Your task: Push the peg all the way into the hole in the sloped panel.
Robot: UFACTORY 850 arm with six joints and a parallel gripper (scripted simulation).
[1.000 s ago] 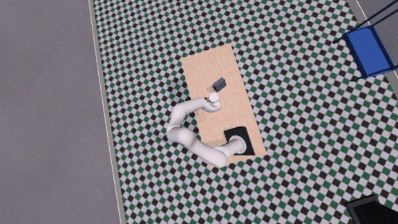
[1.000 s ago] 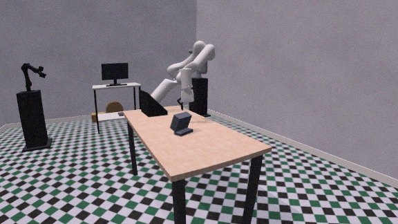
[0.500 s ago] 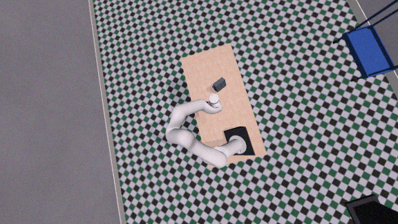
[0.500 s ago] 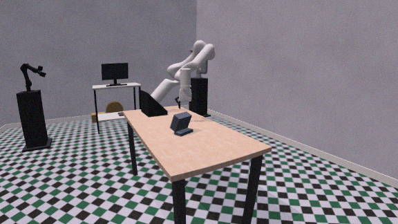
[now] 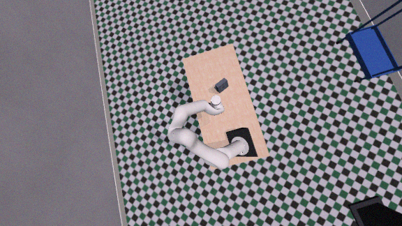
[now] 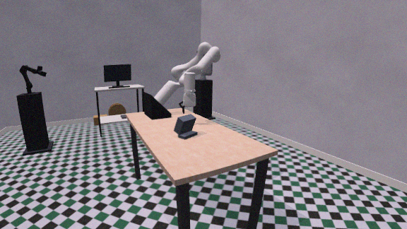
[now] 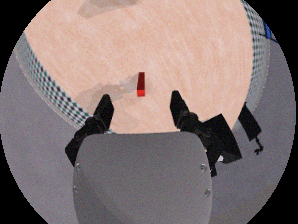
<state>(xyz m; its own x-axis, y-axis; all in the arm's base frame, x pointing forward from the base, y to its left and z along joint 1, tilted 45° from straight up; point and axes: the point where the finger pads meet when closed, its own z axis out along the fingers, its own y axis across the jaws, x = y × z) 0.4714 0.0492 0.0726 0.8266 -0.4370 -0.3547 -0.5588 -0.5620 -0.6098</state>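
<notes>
Right now my hand is 70 mm above the peg.
</notes>
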